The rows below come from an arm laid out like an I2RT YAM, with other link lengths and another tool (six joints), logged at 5 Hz.
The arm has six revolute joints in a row. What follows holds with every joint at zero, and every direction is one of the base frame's.
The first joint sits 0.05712 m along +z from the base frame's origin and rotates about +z.
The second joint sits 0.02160 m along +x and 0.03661 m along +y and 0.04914 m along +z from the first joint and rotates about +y.
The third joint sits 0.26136 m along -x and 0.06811 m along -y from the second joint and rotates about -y.
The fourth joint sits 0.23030 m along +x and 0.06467 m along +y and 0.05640 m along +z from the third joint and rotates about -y.
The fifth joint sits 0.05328 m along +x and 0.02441 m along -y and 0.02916 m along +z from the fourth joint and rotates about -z.
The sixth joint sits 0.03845 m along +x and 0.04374 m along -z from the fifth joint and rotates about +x.
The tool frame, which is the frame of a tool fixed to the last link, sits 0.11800 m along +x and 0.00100 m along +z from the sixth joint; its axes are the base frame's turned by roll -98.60, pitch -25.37 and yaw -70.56 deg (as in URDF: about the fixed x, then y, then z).
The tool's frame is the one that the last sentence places.
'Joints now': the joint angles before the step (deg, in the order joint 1, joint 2, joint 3, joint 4, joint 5, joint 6). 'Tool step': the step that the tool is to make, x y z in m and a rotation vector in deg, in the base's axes. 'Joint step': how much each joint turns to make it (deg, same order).
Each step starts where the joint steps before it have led.
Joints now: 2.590, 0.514, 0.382, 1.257, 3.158, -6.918
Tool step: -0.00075, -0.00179, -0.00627, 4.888, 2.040, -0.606
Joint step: 0.001, 0.111, 0.351, -2.359, 0.613, 4.983
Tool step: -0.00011, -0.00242, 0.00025, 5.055, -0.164, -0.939
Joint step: -0.002, -0.006, 0.043, -0.028, 0.851, 5.071
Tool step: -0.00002, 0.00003, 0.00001, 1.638, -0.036, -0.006
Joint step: -0.001, 0.007, 0.022, -0.037, -0.023, 1.640
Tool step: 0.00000, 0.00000, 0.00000, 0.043, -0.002, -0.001
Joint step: 0.002, 0.000, 0.000, 0.001, 0.002, 0.043
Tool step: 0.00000, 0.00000, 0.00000, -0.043, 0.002, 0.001
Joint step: -0.002, 0.000, 0.000, -0.001, -0.002, -0.043
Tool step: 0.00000, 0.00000, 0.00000, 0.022, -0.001, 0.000
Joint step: -0.001, 0.000, 0.000, 0.000, -0.001, 0.022
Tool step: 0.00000, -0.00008, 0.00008, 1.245, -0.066, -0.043
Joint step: 0.001, -0.003, 0.001, 0.019, 0.023, 1.245
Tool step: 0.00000, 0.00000, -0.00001, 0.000, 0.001, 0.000
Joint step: 0.000, -0.001, -0.001, -0.001, 0.000, 0.000
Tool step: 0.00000, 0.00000, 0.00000, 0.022, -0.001, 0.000
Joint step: -0.001, 0.000, 0.000, 0.000, -0.001, 0.022
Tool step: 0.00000, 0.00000, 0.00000, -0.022, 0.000, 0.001
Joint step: -0.003, -0.001, -0.001, 0.000, -0.003, -0.022
